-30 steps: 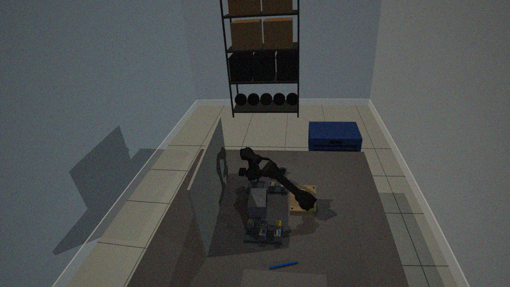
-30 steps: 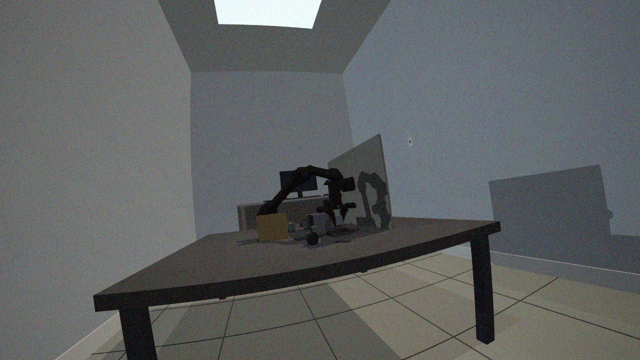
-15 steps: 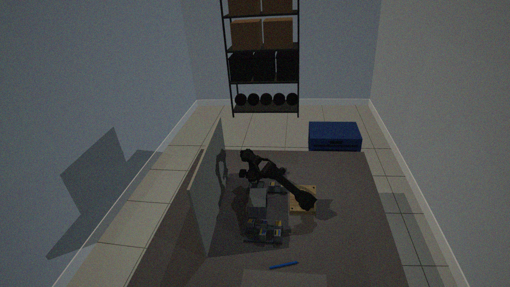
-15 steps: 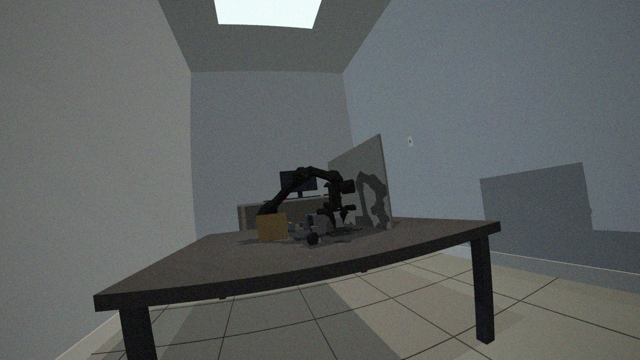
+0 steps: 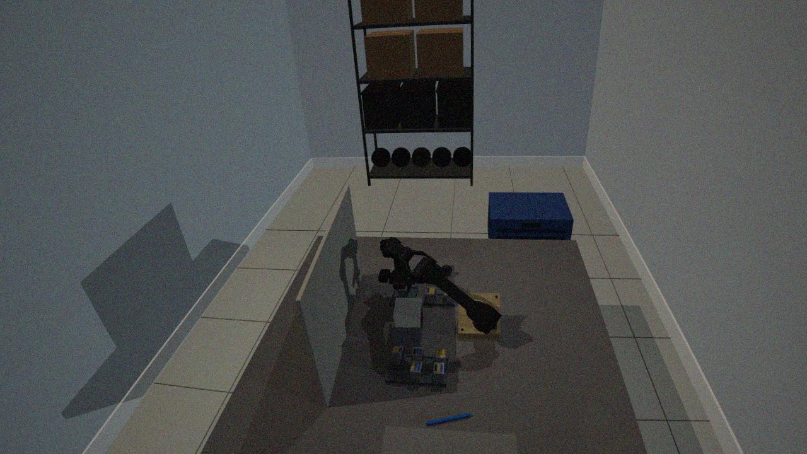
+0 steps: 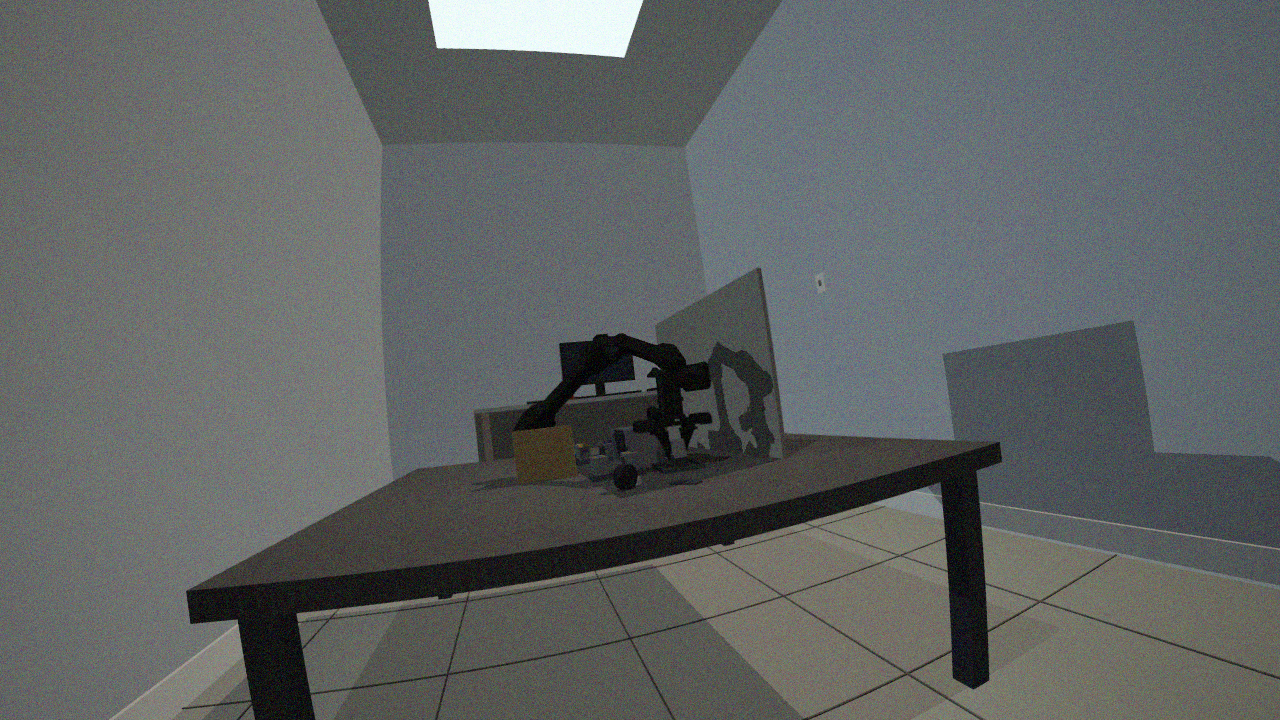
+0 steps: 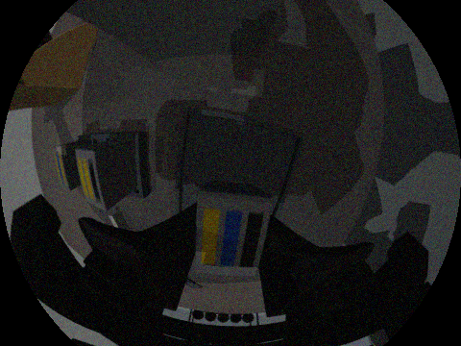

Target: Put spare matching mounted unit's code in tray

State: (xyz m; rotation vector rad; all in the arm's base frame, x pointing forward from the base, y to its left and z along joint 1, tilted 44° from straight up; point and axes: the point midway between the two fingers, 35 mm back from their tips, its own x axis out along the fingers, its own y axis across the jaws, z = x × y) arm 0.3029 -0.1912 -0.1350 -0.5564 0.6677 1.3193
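The dark flat tray is 2 cm below my gripper tip. Also, from my gripper tip: grey mounted unit 2 cm behind, 21 cm to the left, 3 cm above; then grey panel 22 cm ahead, 19 cm to the left, 20 cm above.
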